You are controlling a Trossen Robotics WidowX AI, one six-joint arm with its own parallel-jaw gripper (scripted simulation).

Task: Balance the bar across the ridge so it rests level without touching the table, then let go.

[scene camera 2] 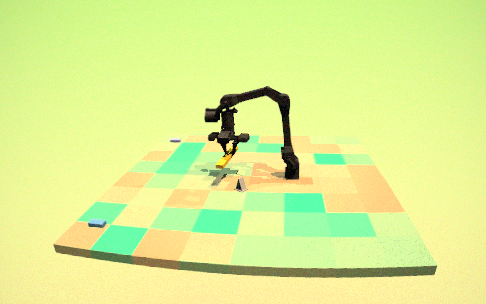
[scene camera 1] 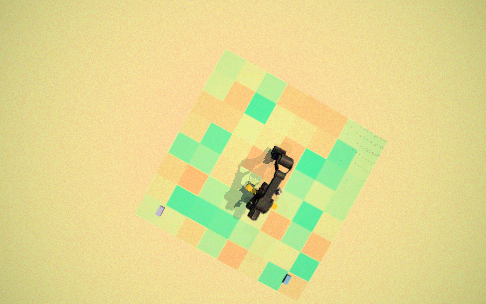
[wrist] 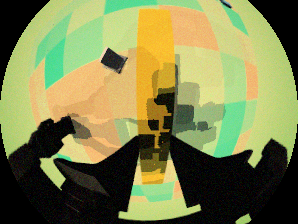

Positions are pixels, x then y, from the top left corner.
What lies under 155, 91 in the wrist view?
A yellow bar.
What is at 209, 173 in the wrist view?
The gripper.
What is the gripper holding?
A yellow bar.
